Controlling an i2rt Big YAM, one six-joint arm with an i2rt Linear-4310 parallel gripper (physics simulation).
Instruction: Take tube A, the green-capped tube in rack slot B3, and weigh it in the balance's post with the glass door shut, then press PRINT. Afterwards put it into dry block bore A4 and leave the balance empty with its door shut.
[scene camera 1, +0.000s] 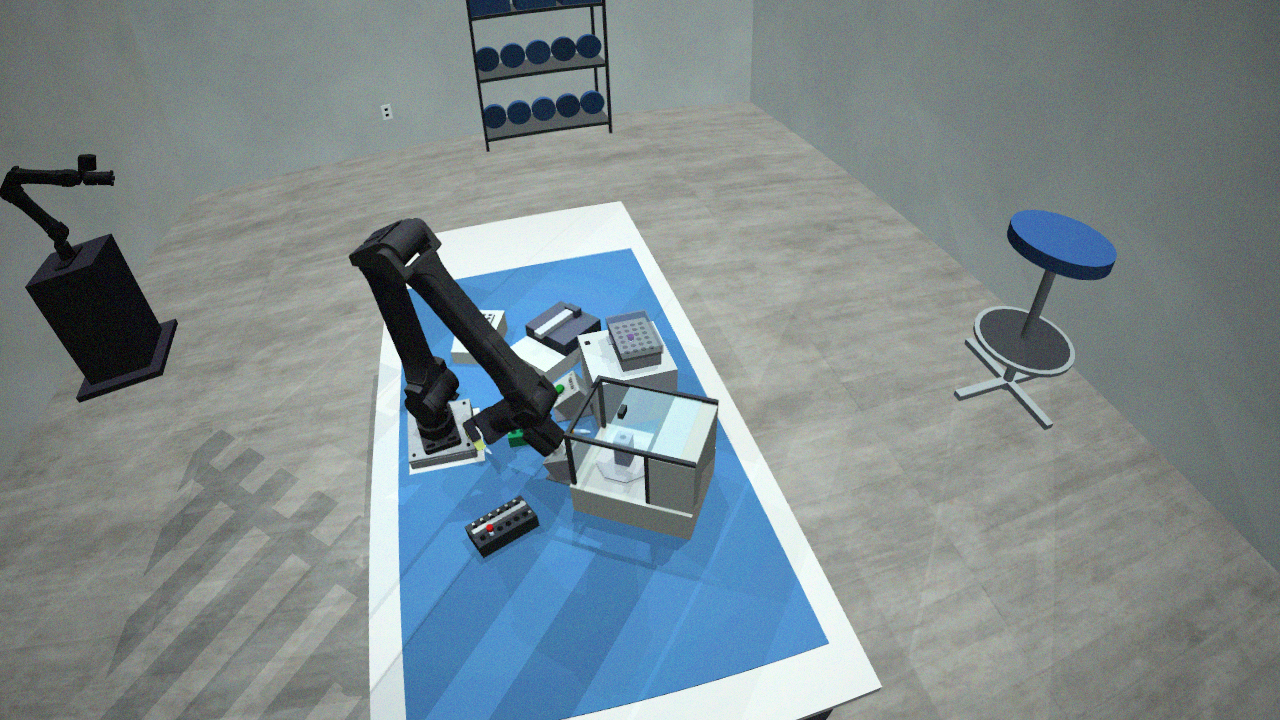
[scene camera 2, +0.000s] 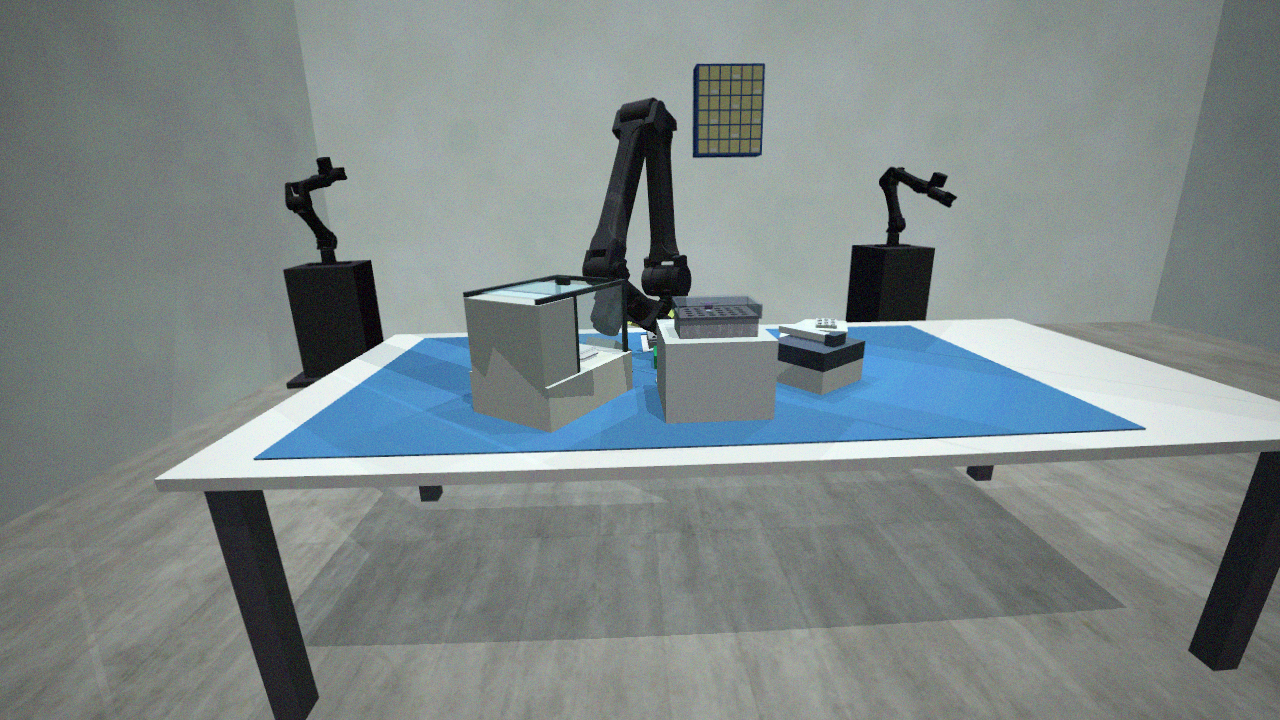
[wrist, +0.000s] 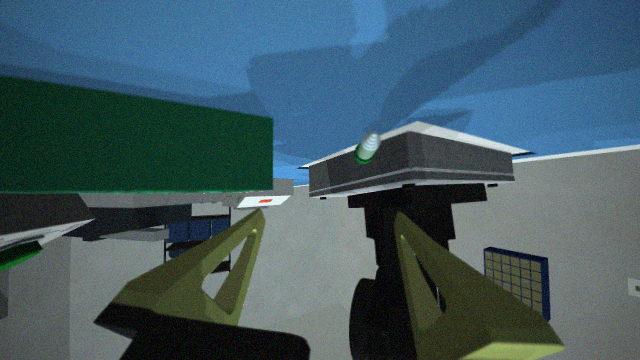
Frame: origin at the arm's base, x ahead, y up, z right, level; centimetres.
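Where they show: gripper, between the fingertips: (scene camera 1: 484, 423) (wrist: 326, 216); arm's base, origin of its link: (scene camera 1: 438, 430) (wrist: 402, 191).
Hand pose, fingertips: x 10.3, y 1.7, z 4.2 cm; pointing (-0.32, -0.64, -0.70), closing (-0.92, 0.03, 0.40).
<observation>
Things, the pixels of their top centre, and the offset from my fingertips. "spot": a spot on its surface instead.
- clear tube with a green cap, centre of its top: (wrist: 368, 159) dy -3.6, dx -1.6, dz +3.2 cm
- green rack, centre of its top: (wrist: 178, 192) (scene camera 1: 524, 415) dy -1.8, dx +9.3, dz -0.6 cm
- glass chamber with an empty-looking post, a spot on its surface: (scene camera 1: 623, 445) spot: dy +15.9, dx +20.1, dz +32.5 cm
- grey block with many bores, centre of its top: (scene camera 2: 708, 293) (scene camera 1: 604, 335) dy +14.1, dx +29.5, dz +0.3 cm
- black strip rack, centre of its top: (scene camera 1: 499, 517) dy -0.1, dx -3.8, dz +25.9 cm
- dark box, centre of its top: (scene camera 2: 802, 326) (wrist: 136, 240) (scene camera 1: 551, 321) dy +5.3, dx +23.6, dz -21.7 cm
My gripper (scene camera 1: 480, 444) (wrist: 326, 216) is open and empty, low beside the arm's base. A clear tube with a green cap (wrist: 368, 147) is by the base plate in the wrist view, beyond the fingertips; it is not between them. The green rack (scene camera 1: 516, 437) (wrist: 135, 145) is beside the gripper; its slots are not readable. The balance (scene camera 1: 631, 516) (scene camera 2: 510, 394) has a glass chamber with an empty-looking post (scene camera 1: 623, 445) inside; I cannot tell whether its door is shut. A grey block with many bores (scene camera 1: 637, 351) (scene camera 2: 716, 324) has a clear lid and a purple item.
The block stands on a white box (scene camera 1: 617, 365) (scene camera 2: 716, 380). A black strip rack (scene camera 1: 503, 528) with a red item lies left of the balance. A panel with a green button (scene camera 1: 560, 388) is behind the forearm. A dark box (scene camera 1: 572, 334) (scene camera 2: 819, 353) stands farther back.
</observation>
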